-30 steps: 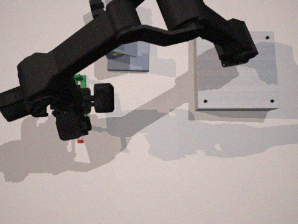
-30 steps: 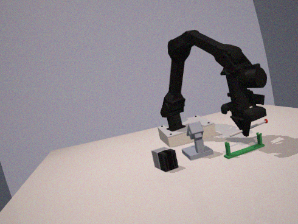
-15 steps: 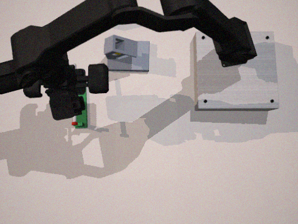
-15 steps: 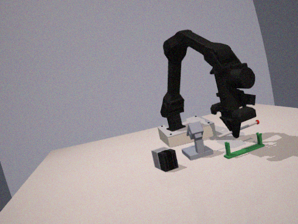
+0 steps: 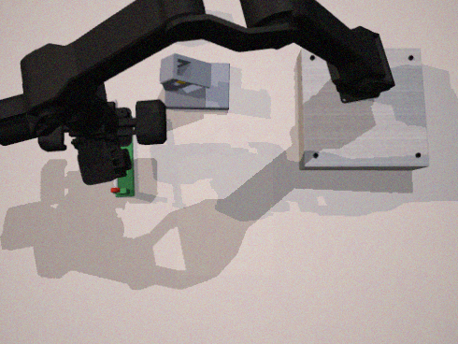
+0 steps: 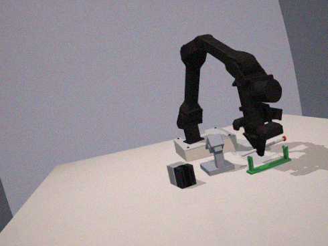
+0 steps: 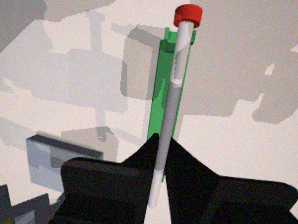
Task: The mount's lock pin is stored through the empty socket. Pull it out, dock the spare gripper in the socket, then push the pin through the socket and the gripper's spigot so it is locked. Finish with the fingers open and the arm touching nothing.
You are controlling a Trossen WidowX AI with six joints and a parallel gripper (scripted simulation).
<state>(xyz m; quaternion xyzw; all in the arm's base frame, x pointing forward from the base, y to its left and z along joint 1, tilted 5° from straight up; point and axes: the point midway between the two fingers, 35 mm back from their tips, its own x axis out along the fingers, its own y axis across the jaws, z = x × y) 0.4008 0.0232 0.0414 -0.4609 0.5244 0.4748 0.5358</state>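
Now: gripper tip 2 cm to the right of the green cradle and 1 cm above it. Round my gripper tip: grey mount (13 cm behind, 8 cm to the right, 1 cm above); spare gripper (21 cm to the right, 12 cm behind, 1 cm below).
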